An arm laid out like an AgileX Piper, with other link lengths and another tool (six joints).
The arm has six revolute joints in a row. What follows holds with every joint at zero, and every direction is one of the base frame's.
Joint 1 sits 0.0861 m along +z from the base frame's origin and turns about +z.
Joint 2 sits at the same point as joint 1 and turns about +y.
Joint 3 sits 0.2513 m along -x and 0.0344 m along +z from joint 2 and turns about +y.
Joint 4 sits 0.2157 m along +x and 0.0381 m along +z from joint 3 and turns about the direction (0.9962, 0, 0.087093).
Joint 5 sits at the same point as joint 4 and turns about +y.
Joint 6 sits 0.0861 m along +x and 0.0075 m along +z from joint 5 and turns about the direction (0.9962, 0, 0.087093).
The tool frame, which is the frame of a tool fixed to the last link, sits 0.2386 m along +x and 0.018 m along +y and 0.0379 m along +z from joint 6; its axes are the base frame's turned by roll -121.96, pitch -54.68 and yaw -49.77 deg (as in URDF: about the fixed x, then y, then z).
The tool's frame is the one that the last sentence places.
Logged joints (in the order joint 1, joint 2, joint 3, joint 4, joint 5, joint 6), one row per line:
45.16, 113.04, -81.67, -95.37, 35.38, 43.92
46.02, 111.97, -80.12, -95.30, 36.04, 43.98
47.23, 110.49, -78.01, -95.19, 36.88, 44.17
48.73, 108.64, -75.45, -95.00, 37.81, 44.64
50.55, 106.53, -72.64, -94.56, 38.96, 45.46
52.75, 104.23, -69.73, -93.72, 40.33, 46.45
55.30, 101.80, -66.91, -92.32, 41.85, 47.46
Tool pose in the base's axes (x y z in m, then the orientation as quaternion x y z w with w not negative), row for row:
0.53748, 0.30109, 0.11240, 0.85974, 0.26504, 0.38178, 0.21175
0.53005, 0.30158, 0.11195, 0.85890, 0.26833, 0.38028, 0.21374
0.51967, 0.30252, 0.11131, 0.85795, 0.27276, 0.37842, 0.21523
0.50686, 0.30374, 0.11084, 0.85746, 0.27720, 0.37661, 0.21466
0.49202, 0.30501, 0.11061, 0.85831, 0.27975, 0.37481, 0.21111
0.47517, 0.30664, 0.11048, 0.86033, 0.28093, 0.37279, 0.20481
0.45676, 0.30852, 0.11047, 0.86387, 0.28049, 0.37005, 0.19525
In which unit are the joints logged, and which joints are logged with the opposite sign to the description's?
The joints are logged in degrees. Opposite sign: none.
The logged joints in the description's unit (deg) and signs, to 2 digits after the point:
45.16, 113.04, -81.67, -95.37, 35.38, 43.92
46.02, 111.97, -80.12, -95.30, 36.04, 43.98
47.23, 110.49, -78.01, -95.19, 36.88, 44.17
48.73, 108.64, -75.45, -95.00, 37.81, 44.64
50.55, 106.53, -72.64, -94.56, 38.96, 45.46
52.75, 104.23, -69.73, -93.72, 40.33, 46.45
55.30, 101.80, -66.91, -92.32, 41.85, 47.46

